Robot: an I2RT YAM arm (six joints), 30 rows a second.
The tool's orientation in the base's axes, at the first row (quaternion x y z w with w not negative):
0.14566, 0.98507, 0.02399, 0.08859
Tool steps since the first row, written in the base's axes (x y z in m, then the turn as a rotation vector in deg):
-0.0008, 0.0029, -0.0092, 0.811, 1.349, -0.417
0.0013, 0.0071, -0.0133, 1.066, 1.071, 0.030
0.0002, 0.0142, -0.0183, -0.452, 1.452, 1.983
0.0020, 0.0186, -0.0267, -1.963, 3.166, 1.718
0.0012, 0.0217, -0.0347, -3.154, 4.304, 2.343
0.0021, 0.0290, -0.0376, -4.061, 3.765, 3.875
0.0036, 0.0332, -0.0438, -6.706, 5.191, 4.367
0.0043, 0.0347, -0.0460, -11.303, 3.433, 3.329
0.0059, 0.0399, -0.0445, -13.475, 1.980, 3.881
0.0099, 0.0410, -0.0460, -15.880, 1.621, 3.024
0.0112, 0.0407, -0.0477, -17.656, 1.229, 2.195
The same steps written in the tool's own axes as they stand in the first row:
0.0031, 0.0019, 0.0090, -0.301, 1.489, 0.586
0.0031, 0.0062, 0.0135, -0.697, 1.328, 0.187
0.0070, 0.0123, 0.0183, 0.516, 1.406, -2.000
0.0080, 0.0164, 0.0270, 2.483, 2.599, -1.977
0.0110, 0.0186, 0.0348, 3.832, 3.396, -2.784
0.0128, 0.0256, 0.0380, 4.272, 2.736, -4.466
0.0136, 0.0296, 0.0444, 7.096, 3.388, -5.399
0.0138, 0.0310, 0.0468, 11.088, 0.331, -5.251
0.0135, 0.0366, 0.0457, 12.618, -1.632, -6.219
0.0103, 0.0387, 0.0479, 14.922, -2.718, -5.821
0.0093, 0.0386, 0.0498, 16.620, -3.656, -5.337

